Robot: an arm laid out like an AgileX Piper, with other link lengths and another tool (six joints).
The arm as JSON. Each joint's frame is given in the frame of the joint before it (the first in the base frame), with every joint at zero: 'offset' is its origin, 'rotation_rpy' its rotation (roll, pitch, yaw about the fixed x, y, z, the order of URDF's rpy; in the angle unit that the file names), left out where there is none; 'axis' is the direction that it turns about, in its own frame. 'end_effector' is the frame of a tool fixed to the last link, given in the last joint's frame.
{
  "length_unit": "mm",
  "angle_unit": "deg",
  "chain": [
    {
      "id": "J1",
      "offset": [
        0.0,
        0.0,
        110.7
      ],
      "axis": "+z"
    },
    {
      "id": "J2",
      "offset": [
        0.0,
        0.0,
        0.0
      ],
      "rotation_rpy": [
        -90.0,
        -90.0,
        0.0
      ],
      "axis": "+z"
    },
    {
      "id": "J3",
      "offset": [
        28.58,
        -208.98,
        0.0
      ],
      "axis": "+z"
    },
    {
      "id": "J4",
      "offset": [
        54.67,
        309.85,
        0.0
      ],
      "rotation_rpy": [
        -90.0,
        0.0,
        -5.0
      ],
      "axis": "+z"
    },
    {
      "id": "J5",
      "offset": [
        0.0,
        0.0,
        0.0
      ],
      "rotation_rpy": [
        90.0,
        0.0,
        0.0
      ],
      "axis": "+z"
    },
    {
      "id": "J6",
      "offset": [
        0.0,
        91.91,
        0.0
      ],
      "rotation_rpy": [
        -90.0,
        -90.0,
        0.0
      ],
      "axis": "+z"
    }
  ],
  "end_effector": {
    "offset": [
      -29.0,
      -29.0,
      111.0
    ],
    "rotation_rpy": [
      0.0,
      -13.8,
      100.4
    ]
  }
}
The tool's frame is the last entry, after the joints.
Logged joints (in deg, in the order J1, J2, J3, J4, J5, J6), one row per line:
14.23, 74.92, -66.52, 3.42, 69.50, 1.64
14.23, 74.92, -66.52, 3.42, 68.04, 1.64
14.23, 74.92, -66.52, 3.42, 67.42, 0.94
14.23, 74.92, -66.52, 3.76, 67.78, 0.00
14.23, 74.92, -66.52, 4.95, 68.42, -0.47
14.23, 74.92, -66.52, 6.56, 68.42, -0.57
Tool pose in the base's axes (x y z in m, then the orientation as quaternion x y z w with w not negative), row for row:
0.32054, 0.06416, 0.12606, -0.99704, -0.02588, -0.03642, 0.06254
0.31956, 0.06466, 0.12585, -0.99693, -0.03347, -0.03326, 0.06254
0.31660, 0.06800, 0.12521, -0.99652, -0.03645, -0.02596, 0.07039
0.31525, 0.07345, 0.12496, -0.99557, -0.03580, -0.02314, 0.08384
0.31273, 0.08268, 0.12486, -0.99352, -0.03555, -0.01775, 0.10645
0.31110, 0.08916, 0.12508, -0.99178, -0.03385, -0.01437, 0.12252
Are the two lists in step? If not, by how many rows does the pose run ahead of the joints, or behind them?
The pose runs 2 rows ahead of the joints: the pose in row i belongs to the joints in row i + 2.
